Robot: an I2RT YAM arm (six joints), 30 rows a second.
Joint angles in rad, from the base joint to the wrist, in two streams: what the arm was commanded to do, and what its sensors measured. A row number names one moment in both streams.
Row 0, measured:
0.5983, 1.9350, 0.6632, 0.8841, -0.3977, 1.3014
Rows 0 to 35, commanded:
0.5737, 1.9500, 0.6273, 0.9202, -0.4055, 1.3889
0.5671, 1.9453, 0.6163, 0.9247, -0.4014, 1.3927
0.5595, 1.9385, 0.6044, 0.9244, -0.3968, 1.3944
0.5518, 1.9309, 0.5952, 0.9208, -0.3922, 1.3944
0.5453, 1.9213, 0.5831, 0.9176, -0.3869, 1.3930
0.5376, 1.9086, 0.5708, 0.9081, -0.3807, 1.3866
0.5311, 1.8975, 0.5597, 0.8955, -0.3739, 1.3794
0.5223, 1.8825, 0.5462, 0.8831, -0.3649, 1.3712
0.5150, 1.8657, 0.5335, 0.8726, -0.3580, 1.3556
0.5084, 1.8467, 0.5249, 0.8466, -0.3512, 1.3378
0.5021, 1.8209, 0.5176, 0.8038, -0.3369, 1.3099
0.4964, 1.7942, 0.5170, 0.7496, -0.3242, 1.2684
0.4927, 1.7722, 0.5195, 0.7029, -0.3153, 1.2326
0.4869, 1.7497, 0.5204, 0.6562, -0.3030, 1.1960
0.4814, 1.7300, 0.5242, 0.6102, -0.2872, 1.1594
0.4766, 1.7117, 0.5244, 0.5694, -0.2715, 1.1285
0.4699, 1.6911, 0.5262, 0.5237, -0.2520, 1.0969
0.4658, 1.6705, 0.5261, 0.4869, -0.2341, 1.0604
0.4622, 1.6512, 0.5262, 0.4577, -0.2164, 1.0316
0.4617, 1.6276, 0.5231, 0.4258, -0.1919, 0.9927
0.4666, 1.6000, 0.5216, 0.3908, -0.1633, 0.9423
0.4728, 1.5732, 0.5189, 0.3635, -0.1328, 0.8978
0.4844, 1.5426, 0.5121, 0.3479, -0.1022, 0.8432
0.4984, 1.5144, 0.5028, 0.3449, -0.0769, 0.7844
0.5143, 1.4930, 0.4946, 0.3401, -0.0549, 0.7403
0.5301, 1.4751, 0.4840, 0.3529, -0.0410, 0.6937
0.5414, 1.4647, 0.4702, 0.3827, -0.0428, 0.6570
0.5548, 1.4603, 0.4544, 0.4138, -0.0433, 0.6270
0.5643, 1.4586, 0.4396, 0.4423, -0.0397, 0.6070
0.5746, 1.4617, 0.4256, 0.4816, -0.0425, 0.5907
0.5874, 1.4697, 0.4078, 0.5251, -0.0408, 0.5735
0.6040, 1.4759, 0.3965, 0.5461, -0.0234, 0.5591
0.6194, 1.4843, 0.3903, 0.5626, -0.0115, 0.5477
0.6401, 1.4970, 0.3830, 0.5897, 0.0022, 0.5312
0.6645, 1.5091, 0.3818, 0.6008, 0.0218, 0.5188
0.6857, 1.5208, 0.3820, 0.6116, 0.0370, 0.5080
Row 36, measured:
0.6407, 1.4918, 0.3931, 0.5301, -0.0353, 0.6041
